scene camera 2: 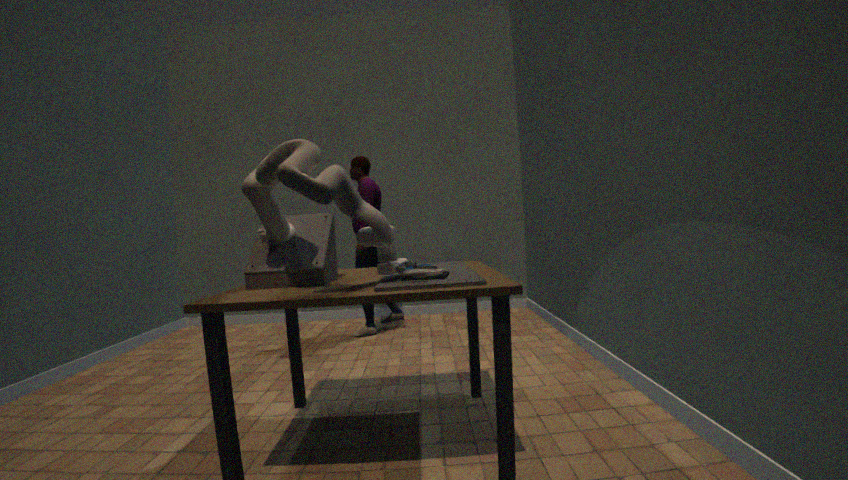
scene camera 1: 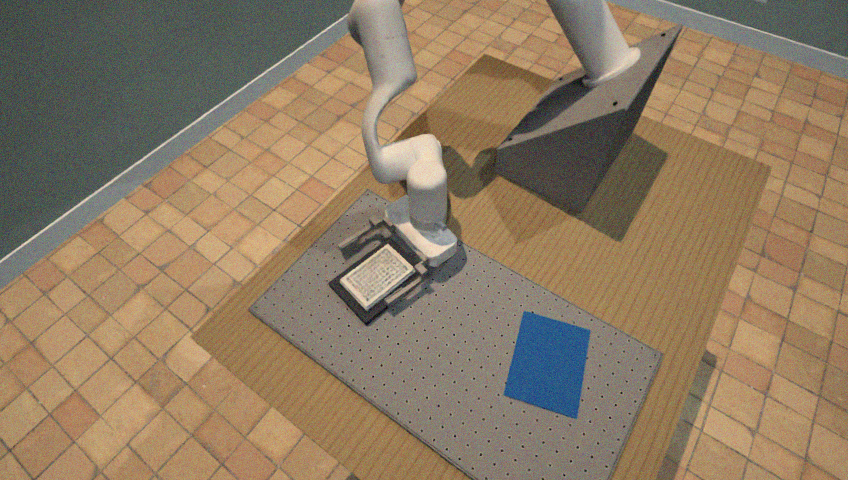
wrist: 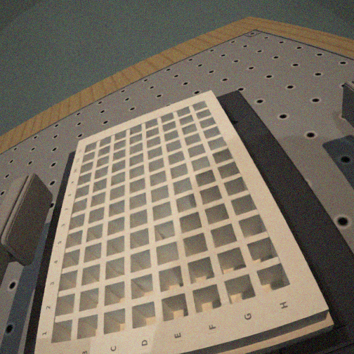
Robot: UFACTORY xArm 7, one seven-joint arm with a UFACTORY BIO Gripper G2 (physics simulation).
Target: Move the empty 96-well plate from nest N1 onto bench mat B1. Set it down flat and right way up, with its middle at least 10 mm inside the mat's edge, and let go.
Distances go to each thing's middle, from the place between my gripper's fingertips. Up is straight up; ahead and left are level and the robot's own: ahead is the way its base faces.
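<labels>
My gripper: 30 mm right of the white 96-well plate (scene camera 1: 371, 281), 20 mm past, 10 mm above. From my hand: black nest N1 (scene camera 1: 342, 293), 30 mm to the left, 20 mm behind, 20 mm below; blue bench mat B1 (scene camera 1: 547, 369), 390 mm to the left, 10 mm behind, 20 mm below.
</labels>
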